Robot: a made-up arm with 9 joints. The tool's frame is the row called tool.
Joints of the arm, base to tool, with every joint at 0 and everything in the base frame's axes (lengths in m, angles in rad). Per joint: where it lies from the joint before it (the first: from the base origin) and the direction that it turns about. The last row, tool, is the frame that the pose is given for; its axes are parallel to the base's.
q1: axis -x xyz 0 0 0.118
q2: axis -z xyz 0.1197 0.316 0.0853
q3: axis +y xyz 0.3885 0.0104 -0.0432
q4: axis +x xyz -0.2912 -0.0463 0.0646
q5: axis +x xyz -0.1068 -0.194 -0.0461
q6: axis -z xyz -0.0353 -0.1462 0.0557
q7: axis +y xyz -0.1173 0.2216 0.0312
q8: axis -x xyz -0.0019 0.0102 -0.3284
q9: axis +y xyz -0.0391 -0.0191 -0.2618
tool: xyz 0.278 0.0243 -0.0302
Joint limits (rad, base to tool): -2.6..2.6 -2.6..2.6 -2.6..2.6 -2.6..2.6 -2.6..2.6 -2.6..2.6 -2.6..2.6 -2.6..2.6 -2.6..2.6
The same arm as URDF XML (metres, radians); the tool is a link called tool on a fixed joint. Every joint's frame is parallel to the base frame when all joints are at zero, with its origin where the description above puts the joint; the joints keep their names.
<robot name="arm">
  <joint name="tool_joint" type="fixed">
    <parent link="link9"/>
    <child link="tool"/>
    <origin xyz="0.278 0.0243 -0.0302"/>
  </joint>
  <joint name="q9" type="revolute">
    <parent link="link8"/>
    <child link="link9"/>
    <origin xyz="-0.0391 -0.0191 -0.2618"/>
    <axis xyz="0 1 0"/>
    <limit lower="-2.6" upper="2.6"/>
  </joint>
  <joint name="q8" type="revolute">
    <parent link="link7"/>
    <child link="link8"/>
    <origin xyz="-0.0019 0.0102 -0.3284"/>
    <axis xyz="-1 0 0"/>
    <limit lower="-2.6" upper="2.6"/>
  </joint>
  <joint name="q7" type="revolute">
    <parent link="link6"/>
    <child link="link7"/>
    <origin xyz="-0.1173 0.2216 0.0312"/>
    <axis xyz="0 1 0"/>
    <limit lower="-2.6" upper="2.6"/>
  </joint>
  <joint name="q6" type="revolute">
    <parent link="link5"/>
    <child link="link6"/>
    <origin xyz="-0.0353 -0.1462 0.0557"/>
    <axis xyz="0 0 -1"/>
    <limit lower="-2.6" upper="2.6"/>
  </joint>
  <joint name="q5" type="revolute">
    <parent link="link4"/>
    <child link="link5"/>
    <origin xyz="-0.1068 -0.194 -0.0461"/>
    <axis xyz="1 0 0"/>
    <limit lower="-2.6" upper="2.6"/>
  </joint>
  <joint name="q4" type="revolute">
    <parent link="link3"/>
    <child link="link4"/>
    <origin xyz="-0.2912 -0.0463 0.0646"/>
    <axis xyz="1 0 0"/>
    <limit lower="-2.6" upper="2.6"/>
  </joint>
  <joint name="q3" type="revolute">
    <parent link="link2"/>
    <child link="link3"/>
    <origin xyz="0.3885 0.0104 -0.0432"/>
    <axis xyz="0 1 0"/>
    <limit lower="-2.6" upper="2.6"/>
  </joint>
  <joint name="q2" type="revolute">
    <parent link="link1"/>
    <child link="link2"/>
    <origin xyz="0.1197 0.316 0.0853"/>
    <axis xyz="0 0 -1"/>
    <limit lower="-2.6" upper="2.6"/>
  </joint>
  <joint name="q1" type="revolute">
    <parent link="base_link"/>
    <child link="link1"/>
    <origin xyz="0 0 0.118"/>
    <axis xyz="-1 0 0"/>
    <limit lower="-2.6" upper="2.6"/>
  </joint>
  <link name="base_link"/>
  <link name="link1"/>
  <link name="link2"/>
  <link name="link3"/>
  <link name="link4"/>
  <link name="link5"/>
  <link name="link6"/>
  <link name="link7"/>
  <link name="link8"/>
  <link name="link9"/>
  <link name="tool"/>
</robot>

